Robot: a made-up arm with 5 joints.
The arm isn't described. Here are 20 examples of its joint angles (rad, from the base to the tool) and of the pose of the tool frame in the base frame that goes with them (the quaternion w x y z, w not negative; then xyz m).
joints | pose
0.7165 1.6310 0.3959 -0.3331 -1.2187 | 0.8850 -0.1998 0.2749 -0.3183 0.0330 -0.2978 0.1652
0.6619 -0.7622 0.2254 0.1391 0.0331 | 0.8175 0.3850 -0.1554 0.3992 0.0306 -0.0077 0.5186
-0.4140 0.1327 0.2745 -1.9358 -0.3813 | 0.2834 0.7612 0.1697 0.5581 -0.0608 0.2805 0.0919
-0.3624 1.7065 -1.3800 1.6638 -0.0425 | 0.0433 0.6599 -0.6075 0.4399 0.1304 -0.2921 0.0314
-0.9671 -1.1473 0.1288 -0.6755 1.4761 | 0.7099 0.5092 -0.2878 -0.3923 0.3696 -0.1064 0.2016
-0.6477 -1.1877 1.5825 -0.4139 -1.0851 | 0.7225 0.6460 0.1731 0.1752 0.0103 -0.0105 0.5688
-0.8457 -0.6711 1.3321 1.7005 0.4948 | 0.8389 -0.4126 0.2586 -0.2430 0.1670 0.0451 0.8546
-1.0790 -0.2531 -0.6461 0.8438 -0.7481 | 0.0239 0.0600 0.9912 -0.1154 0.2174 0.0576 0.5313
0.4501 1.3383 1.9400 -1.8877 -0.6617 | 0.2677 -0.5677 0.5312 0.5691 0.4203 -0.1213 0.1082
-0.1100 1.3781 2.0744 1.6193 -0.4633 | 0.6065 -0.4286 -0.6694 -0.0176 -0.1783 -0.4206 -0.0804
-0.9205 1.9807 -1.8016 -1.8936 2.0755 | 0.8217 -0.4311 -0.3726 -0.0147 -0.2011 -0.9013 0.4762
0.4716 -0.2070 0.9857 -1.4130 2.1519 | 0.1371 -0.3583 0.9062 -0.1776 0.1234 -0.0872 0.8101
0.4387 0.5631 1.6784 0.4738 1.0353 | 0.2055 -0.6236 -0.7161 0.2369 -0.1733 0.1752 0.3321
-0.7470 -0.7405 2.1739 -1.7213 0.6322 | 0.3549 0.3112 -0.6405 0.6058 0.3892 0.1175 0.8286
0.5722 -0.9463 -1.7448 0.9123 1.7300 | 0.5887 0.3630 -0.0666 0.7192 0.2341 0.4315 0.5108
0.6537 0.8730 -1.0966 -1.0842 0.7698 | 0.8898 0.3676 -0.2616 0.0681 0.4394 -0.2662 -0.0466
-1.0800 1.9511 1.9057 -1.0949 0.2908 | 0.0654 -0.0638 -0.3426 -0.9350 -0.3546 -0.2387 0.1259
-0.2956 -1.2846 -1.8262 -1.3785 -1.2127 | 0.8055 -0.5421 -0.1817 -0.1555 -0.0926 -0.1563 0.7696
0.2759 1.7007 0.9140 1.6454 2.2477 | 0.4855 0.8194 -0.0592 -0.2989 0.2743 0.0435 -0.3392
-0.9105 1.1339 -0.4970 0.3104 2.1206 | 0.6281 -0.1933 0.1137 0.7451 0.1423 -0.0181 -0.0519
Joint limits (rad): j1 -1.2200..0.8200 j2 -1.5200..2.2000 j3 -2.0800..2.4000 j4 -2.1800..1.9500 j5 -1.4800..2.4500
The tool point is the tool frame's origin. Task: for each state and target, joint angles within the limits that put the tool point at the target. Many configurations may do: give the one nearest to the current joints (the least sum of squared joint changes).
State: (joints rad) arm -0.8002 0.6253 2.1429 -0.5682 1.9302
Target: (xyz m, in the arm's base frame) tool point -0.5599 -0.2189 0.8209
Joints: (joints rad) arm -1.2200 1.1146 2.4000 -0.0205 2.4139
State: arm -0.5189 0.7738 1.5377 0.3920 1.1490
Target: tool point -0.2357 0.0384 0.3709
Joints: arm -0.5849 1.0821 1.7082 0.4882 0.6647
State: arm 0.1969 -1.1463 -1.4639 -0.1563 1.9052
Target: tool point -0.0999 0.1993 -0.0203
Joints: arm -0.1349 -0.3420 -2.0695 -0.1382 1.9456
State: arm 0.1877 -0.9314 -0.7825 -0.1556 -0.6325
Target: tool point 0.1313 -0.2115 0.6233
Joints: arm -0.2224 -1.1260 -1.1108 0.1271 -1.0788
